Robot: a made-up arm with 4 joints.
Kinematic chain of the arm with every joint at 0, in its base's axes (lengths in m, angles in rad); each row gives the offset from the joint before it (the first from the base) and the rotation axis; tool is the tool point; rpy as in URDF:
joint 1: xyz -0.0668 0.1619 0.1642 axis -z
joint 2: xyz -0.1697 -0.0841 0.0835 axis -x
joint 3: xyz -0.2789 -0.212 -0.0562 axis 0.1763 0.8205 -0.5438
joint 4: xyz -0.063 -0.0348 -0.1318 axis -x
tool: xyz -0.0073 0.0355 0.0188 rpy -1.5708 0 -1.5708
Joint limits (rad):
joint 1: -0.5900..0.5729
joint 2: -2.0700..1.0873
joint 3: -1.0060..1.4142
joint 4: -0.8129..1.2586
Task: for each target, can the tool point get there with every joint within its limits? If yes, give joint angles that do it. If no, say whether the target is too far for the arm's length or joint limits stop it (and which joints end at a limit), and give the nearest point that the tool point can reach.
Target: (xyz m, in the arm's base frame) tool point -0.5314 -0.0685 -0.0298
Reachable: yes | joints -0.3081 -0.9817 -0.0700 -0.4765
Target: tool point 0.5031 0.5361 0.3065
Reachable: no: joint limits stop it (at a limit: joint 1, joint 2, joint 3, joint 4) | nearest point -0.2587 0.5415 0.1320 | short by 0.782 m
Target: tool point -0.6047 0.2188 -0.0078
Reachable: yes | joints 0.2791 -0.9047 0.1698 -0.2405
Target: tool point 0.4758 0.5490 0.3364
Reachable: no: joint limits stop it (at a limit: joint 1, joint 2, joint 3, joint 4) | nearest point -0.2587 0.5415 0.1320 | short by 0.762 m
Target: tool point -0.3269 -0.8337 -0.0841
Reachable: no: too far | nearest point -0.3033 -0.4198 0.0993 | short by 0.453 m
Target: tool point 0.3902 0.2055 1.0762
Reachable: no: too far | nearest point -0.2149 -0.3522 0.4090 | short by 1.059 m
